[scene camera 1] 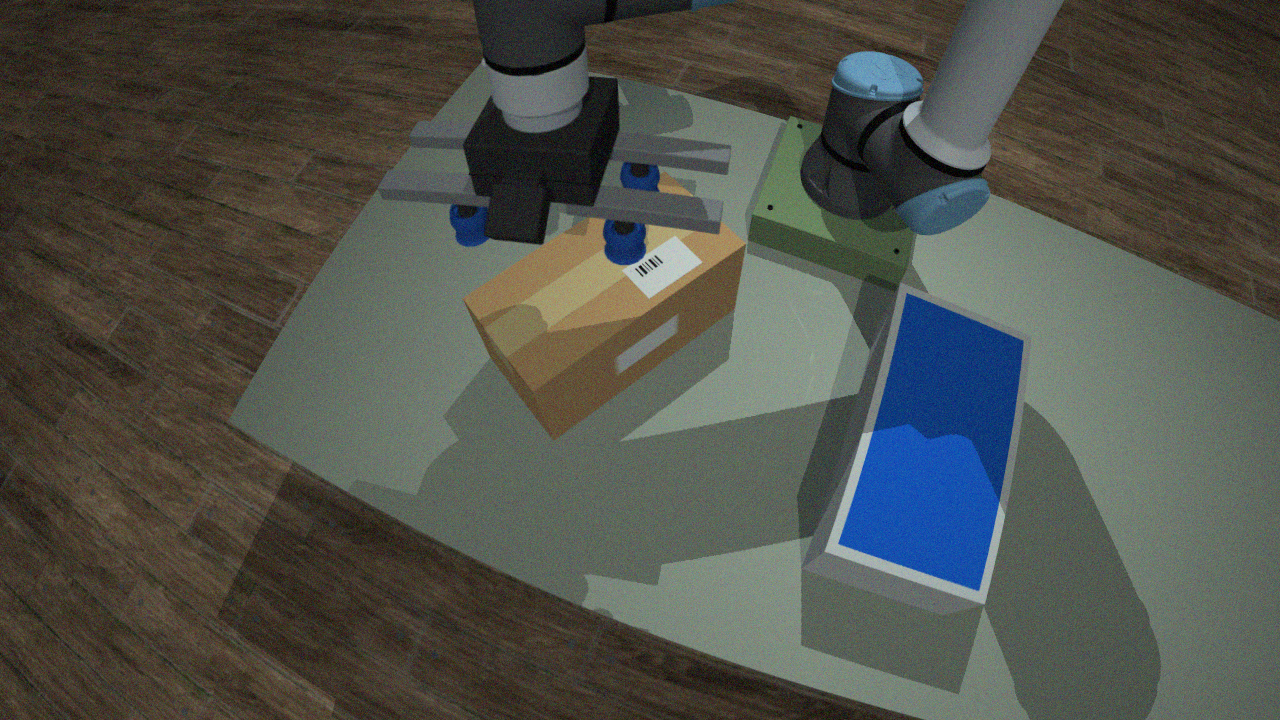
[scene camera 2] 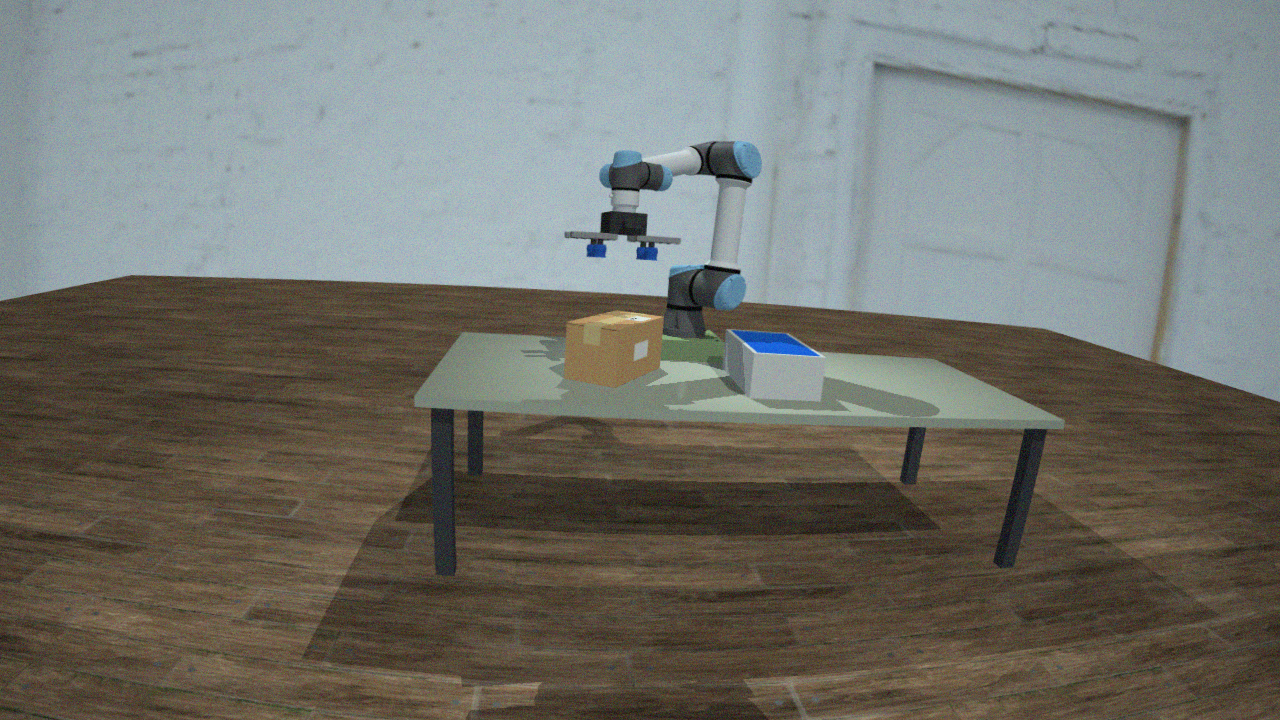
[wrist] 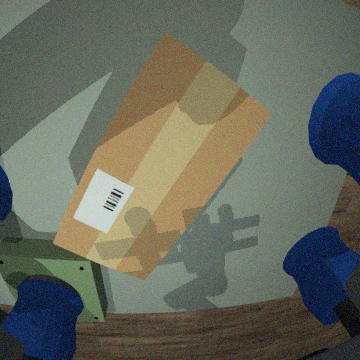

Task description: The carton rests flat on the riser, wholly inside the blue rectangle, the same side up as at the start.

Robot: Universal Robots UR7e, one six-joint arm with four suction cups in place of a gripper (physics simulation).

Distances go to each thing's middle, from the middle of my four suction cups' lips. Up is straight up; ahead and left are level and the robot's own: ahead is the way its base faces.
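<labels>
Measured from my suction cup, the brown carton (scene camera 1: 569,330) is 6 cm behind, 2 cm to the left and 26 cm below. The grey riser with blue rectangle (scene camera 1: 915,510) is 6 cm ahead of my suction cup and 45 cm to the left of it, at 28 cm below.
</labels>
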